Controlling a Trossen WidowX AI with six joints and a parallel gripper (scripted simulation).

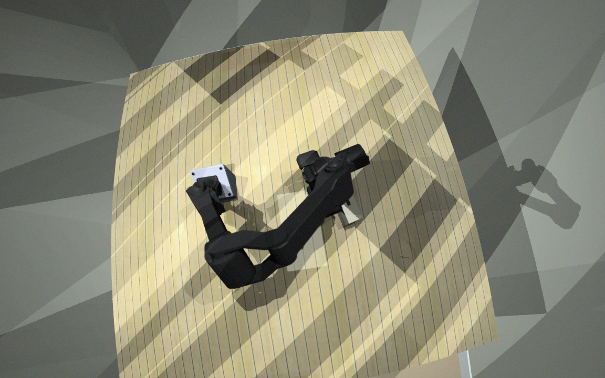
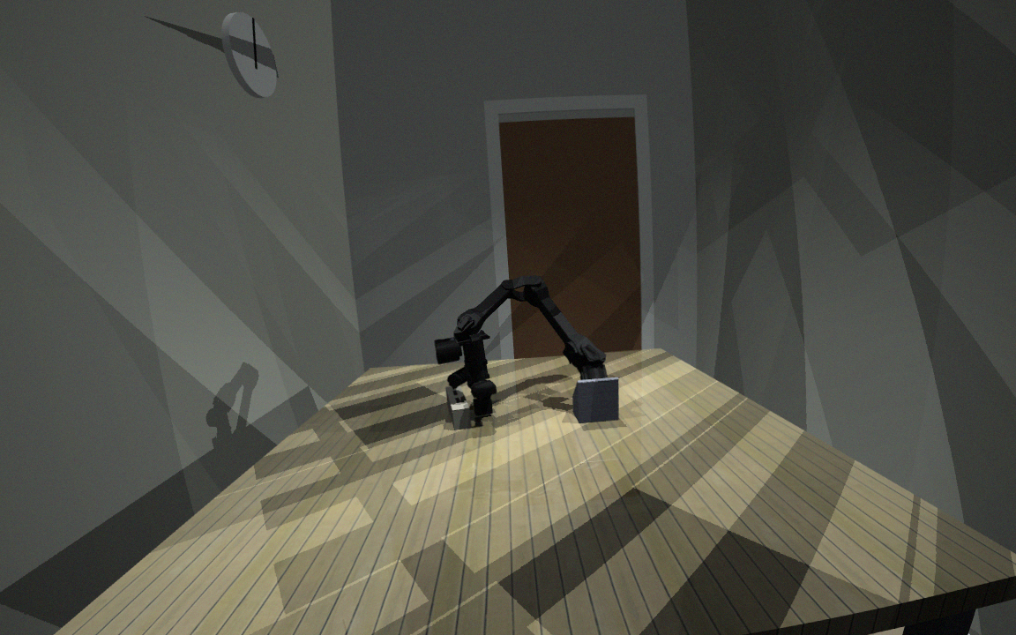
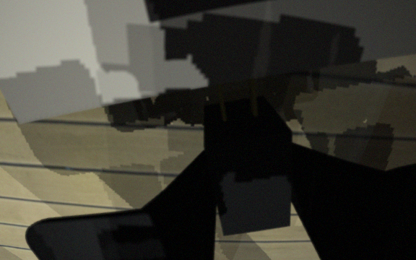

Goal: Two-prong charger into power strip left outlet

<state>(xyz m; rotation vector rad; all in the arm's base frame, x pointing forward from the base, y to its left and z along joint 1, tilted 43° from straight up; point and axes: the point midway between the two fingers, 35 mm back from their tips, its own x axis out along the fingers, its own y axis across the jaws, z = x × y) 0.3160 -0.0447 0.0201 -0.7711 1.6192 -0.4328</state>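
The two-prong charger lies 2 cm ahead of my gripper tip and 1 cm above it.
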